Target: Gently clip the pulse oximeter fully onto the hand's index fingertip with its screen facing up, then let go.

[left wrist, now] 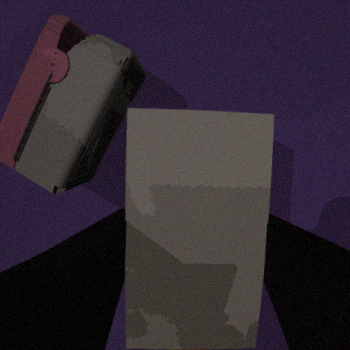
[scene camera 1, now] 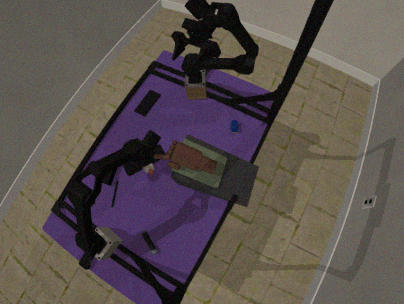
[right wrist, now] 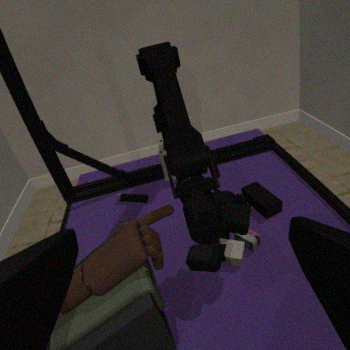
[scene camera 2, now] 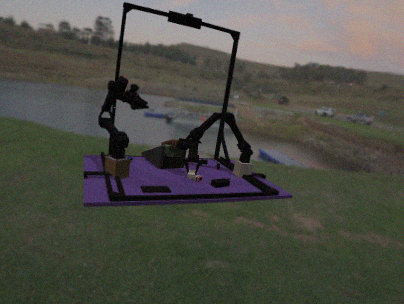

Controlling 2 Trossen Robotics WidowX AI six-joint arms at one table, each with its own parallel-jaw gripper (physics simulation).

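Frame: origin at the left arm's base, x ahead, y left, z up, level; centimetres.
Where they show: left gripper, fingertip midpoint: (left wrist: 192, 221) (right wrist: 225, 251) (scene camera 2: 191, 174); right gripper, fingertip midpoint: (scene camera 1: 182, 63) (right wrist: 184, 234) (scene camera 2: 148, 105); left arm's base, origin of the base link: (scene camera 1: 97, 243) (scene camera 2: 244, 161); right arm's base, origin of the base link: (scene camera 1: 195, 78) (scene camera 2: 117, 157).
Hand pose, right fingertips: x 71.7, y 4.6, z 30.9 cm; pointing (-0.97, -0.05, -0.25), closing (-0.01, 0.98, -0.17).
Each offset is from my right fingertips to the centre of the thing. "spot": to the spot under its first point. Level surfaces: height alone.
The pulse oximeter {dz -39.8, dx -34.5, dy +9.6 cm} (left wrist: 69, 104) (right wrist: 248, 239) (scene camera 2: 198, 178), grey-white with a pink side, lies tilted on the purple mat {dz -41.3 cm} (scene camera 1: 170, 196). My left gripper (scene camera 1: 147, 169) (left wrist: 192, 221) is low over the mat and shut on a plain white block {dz -39.3, dx -32.1, dy +2.9 cm} (left wrist: 198, 156) (right wrist: 234, 251) (scene camera 2: 191, 174), right beside the oximeter. The brown hand (scene camera 1: 189, 158) (right wrist: 114, 253) rests on a green pad {spot: dz -29.6, dx -22.3, dy -25.1 cm} (scene camera 1: 207, 178). Its index finger (scene camera 1: 160, 157) (right wrist: 157, 213) points toward the left arm and is bare. My right gripper (scene camera 1: 178, 45) (scene camera 2: 140, 105) is open and empty, raised high at the back.
The pad sits on a grey wedge {spot: dz -36.4, dx -14.2, dy -36.4 cm} (scene camera 1: 240, 181). A blue box {dz -39.8, dx +7.4, dy -19.4 cm} (scene camera 1: 234, 126), a flat black slab {dz -41.0, dx -6.0, dy +26.6 cm} (scene camera 1: 147, 102), a black pen {dz -40.9, dx -52.1, dy +8.1 cm} (scene camera 1: 114, 193), a dark marker {dz -40.1, dx -59.0, dy -20.1 cm} (scene camera 1: 149, 242) and a black box {dz -39.6, dx -46.8, dy +16.5 cm} (right wrist: 262, 198) (scene camera 2: 220, 182) lie on the mat. A black frame (scene camera 1: 243, 99) borders it.
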